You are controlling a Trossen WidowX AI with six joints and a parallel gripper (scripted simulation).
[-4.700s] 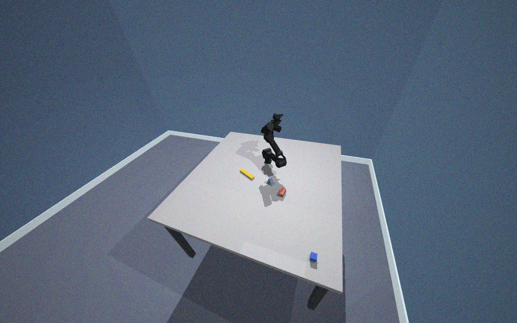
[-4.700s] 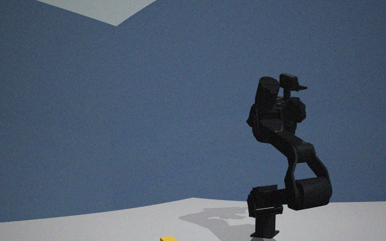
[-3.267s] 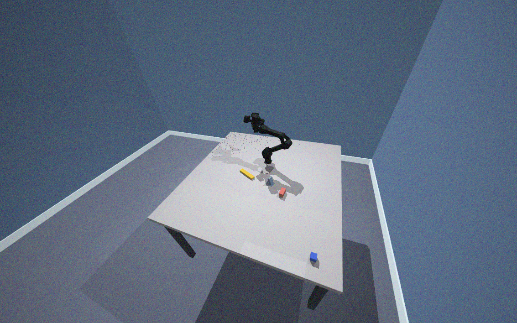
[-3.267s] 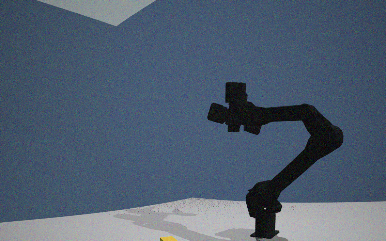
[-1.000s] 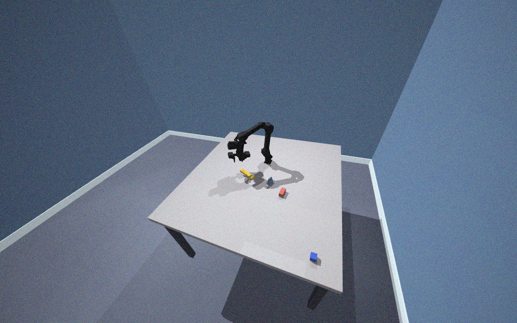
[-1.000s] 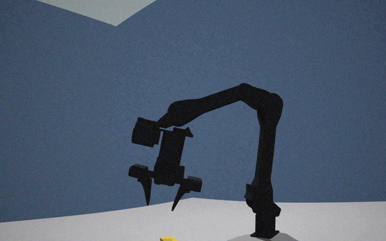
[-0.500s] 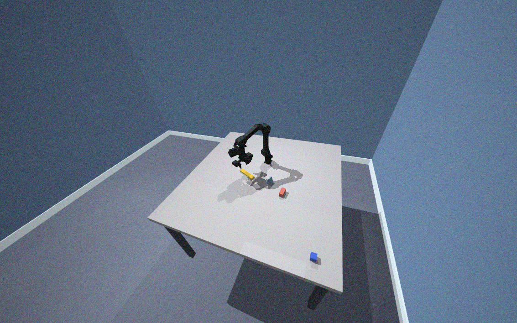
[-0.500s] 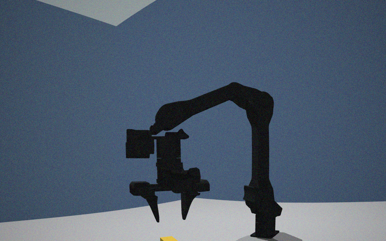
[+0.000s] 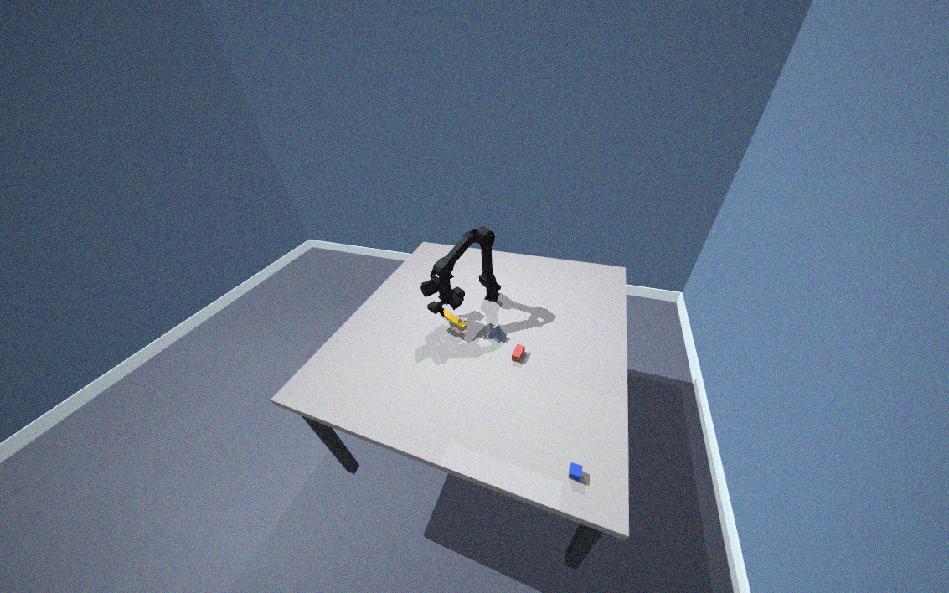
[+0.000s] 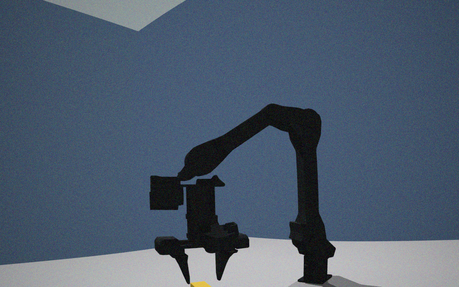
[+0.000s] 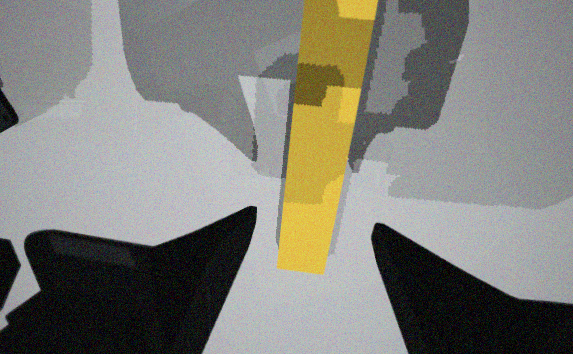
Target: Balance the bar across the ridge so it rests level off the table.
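Right now my gripper tip is 3 cm to the right of the yellow bar, 2 cm above it and 1 cm short of it. From my gripper tip the other things lie so: red block: 38 cm to the left, 13 cm ahead, 2 cm below; blue block: 65 cm to the left, 53 cm ahead, 2 cm below.
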